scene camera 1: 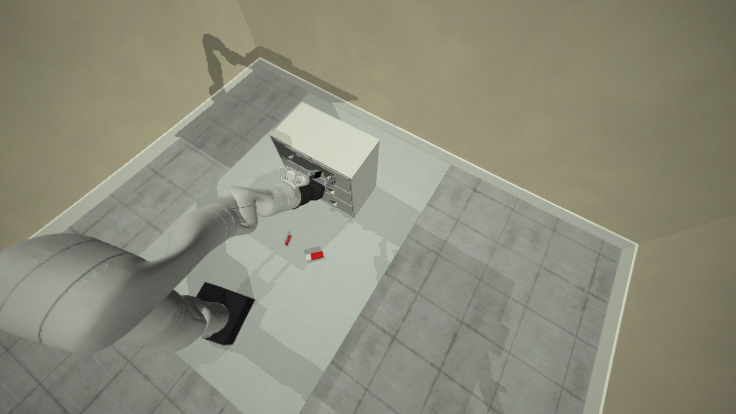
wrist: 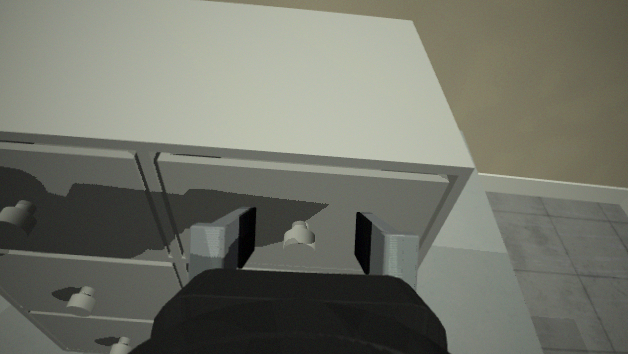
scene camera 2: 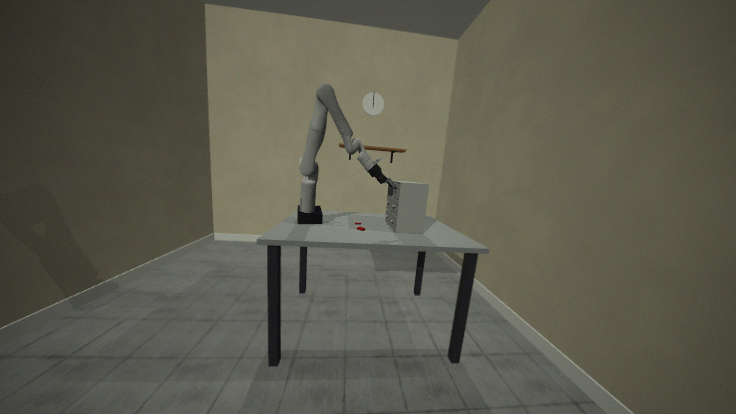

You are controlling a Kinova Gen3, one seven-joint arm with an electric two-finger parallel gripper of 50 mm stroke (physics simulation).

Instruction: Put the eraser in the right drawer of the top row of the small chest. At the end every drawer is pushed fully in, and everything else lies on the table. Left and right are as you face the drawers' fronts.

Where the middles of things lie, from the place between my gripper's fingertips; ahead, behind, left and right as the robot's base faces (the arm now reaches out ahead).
I see the small chest [scene camera 1: 349, 151] 11 cm ahead of my hand, 8 cm to the left of it and 12 cm below it.
